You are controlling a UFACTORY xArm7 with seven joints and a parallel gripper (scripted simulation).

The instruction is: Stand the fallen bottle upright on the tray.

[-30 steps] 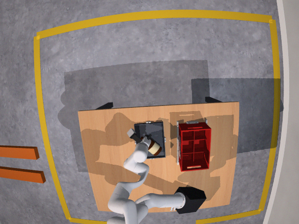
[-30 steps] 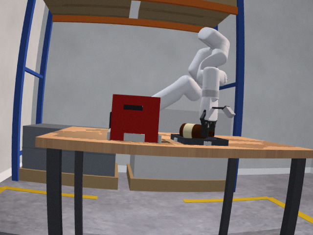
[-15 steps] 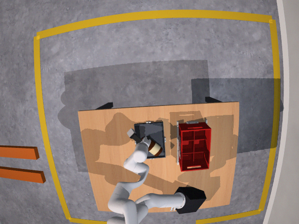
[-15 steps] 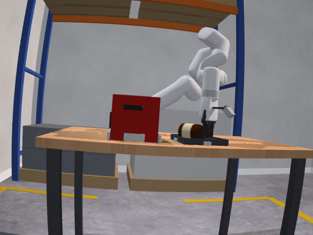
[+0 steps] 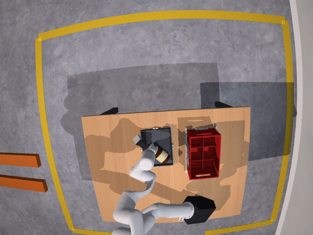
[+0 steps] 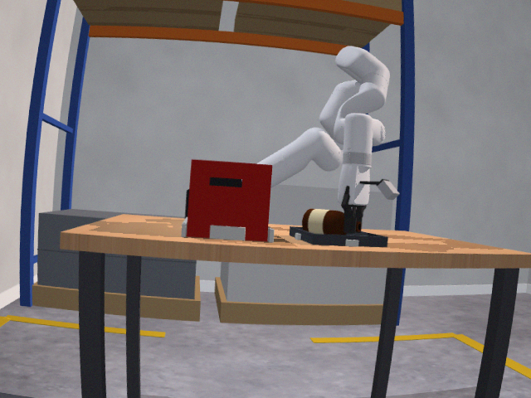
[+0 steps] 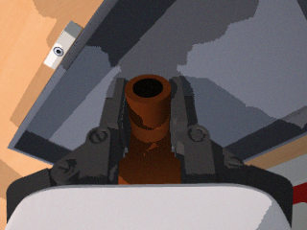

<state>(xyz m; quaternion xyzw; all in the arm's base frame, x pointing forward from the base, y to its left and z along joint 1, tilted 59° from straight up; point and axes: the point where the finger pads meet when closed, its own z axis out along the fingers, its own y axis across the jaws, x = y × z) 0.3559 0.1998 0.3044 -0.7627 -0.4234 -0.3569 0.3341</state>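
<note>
My gripper is now 4 cm to the left of the dark grey tray and 3 cm above it. The rest, counted from my hand: red crate (7 cm ahead, 32 cm to the right, 4 cm above); then brown bottle (2 cm behind, 5 cm to the right).
</note>
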